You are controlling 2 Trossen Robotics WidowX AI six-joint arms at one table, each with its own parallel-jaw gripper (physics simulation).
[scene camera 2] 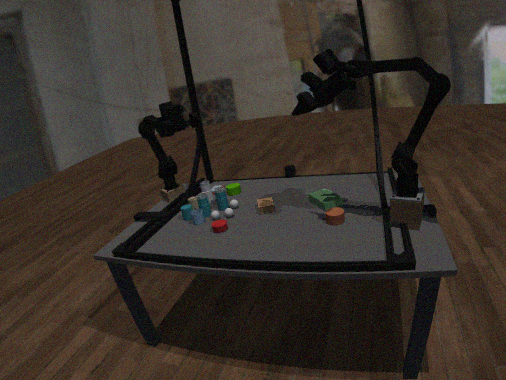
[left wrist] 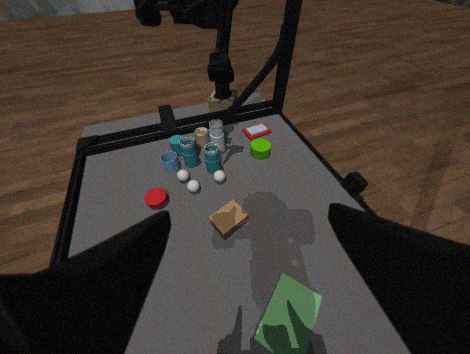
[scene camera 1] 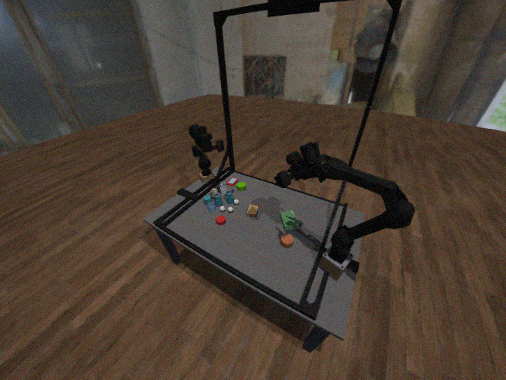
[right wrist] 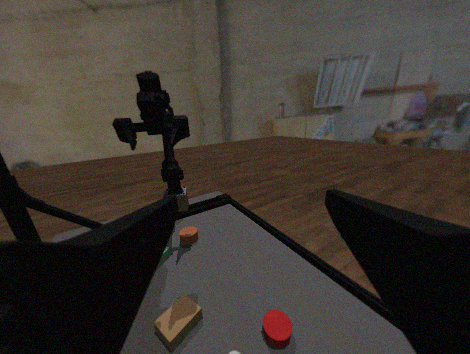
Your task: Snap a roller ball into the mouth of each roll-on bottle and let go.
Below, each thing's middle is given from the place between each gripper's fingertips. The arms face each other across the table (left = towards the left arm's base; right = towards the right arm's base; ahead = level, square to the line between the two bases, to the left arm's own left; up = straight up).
I see my right gripper 370 mm above the red disc [right wrist: 276, 325], 130 mm to the right of it and 100 mm short of it.
Right now my left hand is 350 mm above the red disc, 260 mm to the left of it and 210 mm short of it.
